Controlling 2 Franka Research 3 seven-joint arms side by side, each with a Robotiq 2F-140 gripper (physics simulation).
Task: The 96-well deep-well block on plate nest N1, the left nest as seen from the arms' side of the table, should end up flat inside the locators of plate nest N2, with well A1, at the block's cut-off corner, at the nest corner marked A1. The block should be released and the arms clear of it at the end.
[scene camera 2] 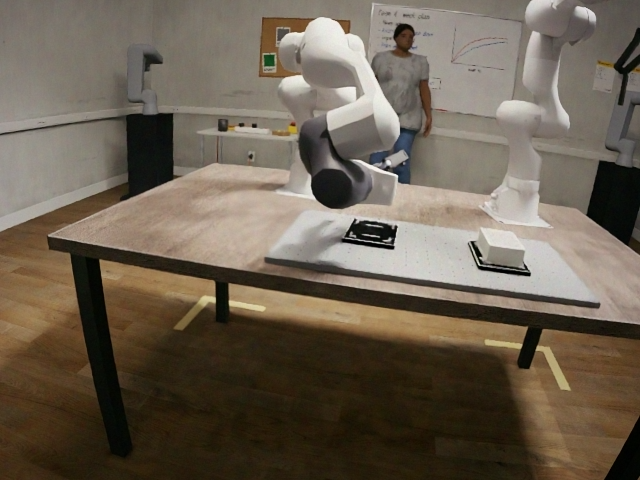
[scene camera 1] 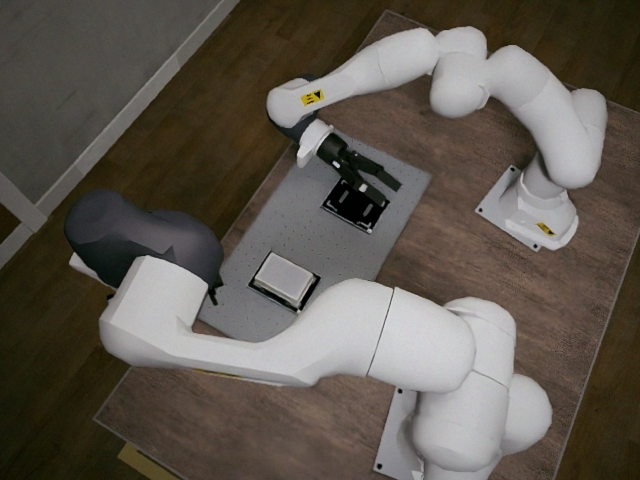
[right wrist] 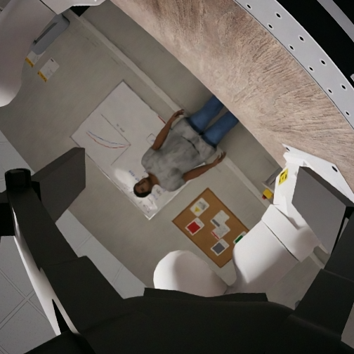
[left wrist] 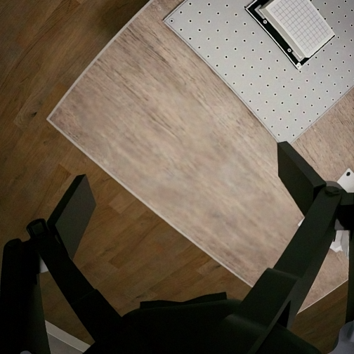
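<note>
The pale deep-well block [scene camera 1: 283, 275] [scene camera 2: 500, 246] [left wrist: 299, 26] sits on the black plate nest N1 [scene camera 1: 298, 309] [scene camera 2: 504, 269] [left wrist: 298, 66]; its cut-off corner cannot be made out. Plate nest N2 [scene camera 1: 369, 229] [scene camera 2: 368, 243] is black and holds no block. My left gripper [scene camera 1: 215, 290] [left wrist: 182, 174] is open and empty, high up and away from the block, mostly hidden by its arm in scene camera 1. My right gripper [scene camera 1: 386, 189] [right wrist: 191, 176] is open and empty. It overlaps N2's edge in scene camera 1, and its wrist view looks sideways into the room.
Both nests stand on a grey perforated board [scene camera 1: 320, 248] [scene camera 2: 434, 258] [left wrist: 240, 65] on the brown table [scene camera 1: 439, 242] [scene camera 2: 170, 222] [left wrist: 165, 150]. In scene camera 1 the left arm [scene camera 1: 341, 330] stretches across the board's near end. A person [scene camera 2: 400, 77] [right wrist: 175, 152] stands behind the table.
</note>
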